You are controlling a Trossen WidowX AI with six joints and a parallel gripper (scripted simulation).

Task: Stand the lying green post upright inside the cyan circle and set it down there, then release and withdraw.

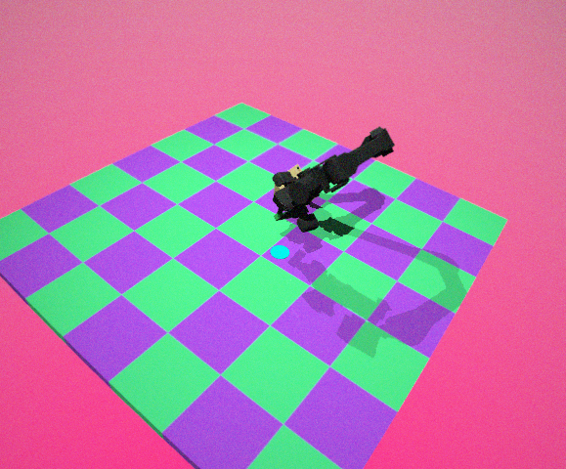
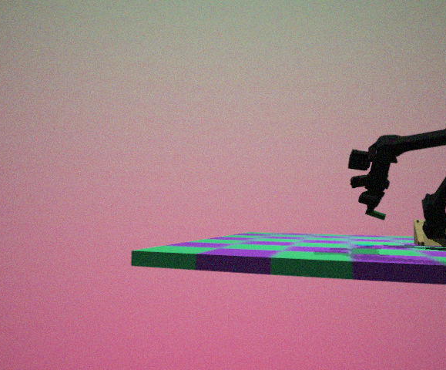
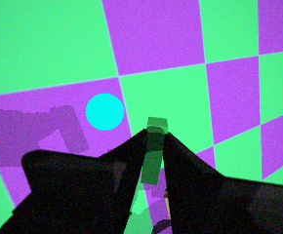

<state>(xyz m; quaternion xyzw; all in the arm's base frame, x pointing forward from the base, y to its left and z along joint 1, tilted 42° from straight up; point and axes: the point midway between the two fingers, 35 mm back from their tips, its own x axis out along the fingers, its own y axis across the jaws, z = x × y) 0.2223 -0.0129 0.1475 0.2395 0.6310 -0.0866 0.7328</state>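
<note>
The cyan circle is 2 cm ahead of my gripper tip, 2 cm to the left of it and 12 cm below it. Round my gripper tip: green post 2 cm behind, 1 cm below.
</note>
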